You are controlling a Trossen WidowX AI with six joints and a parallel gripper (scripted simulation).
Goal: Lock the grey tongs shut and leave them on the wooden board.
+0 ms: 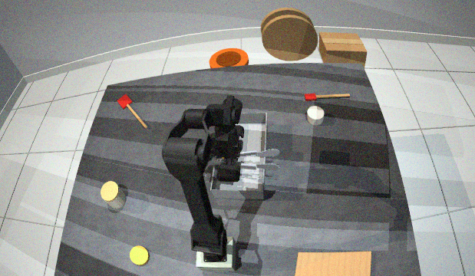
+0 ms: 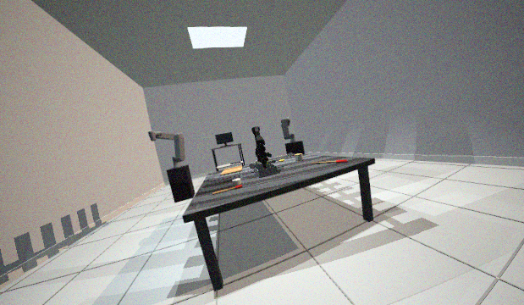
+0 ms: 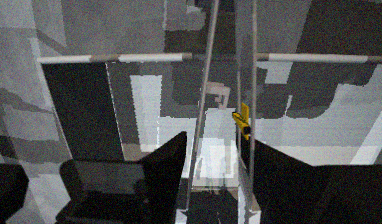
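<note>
The yellow slider is 10 mm ahead of my gripper tip, 30 mm to the left of it and 40 mm above it. The rest, counted from my gripper tip: yellow disc 310 mm behind, 330 mm to the left, 20 mm below; then roasting tin 50 mm ahead, 20 mm to the right; then white cylinder 190 mm ahead, 300 mm to the right, 10 mm below.
</note>
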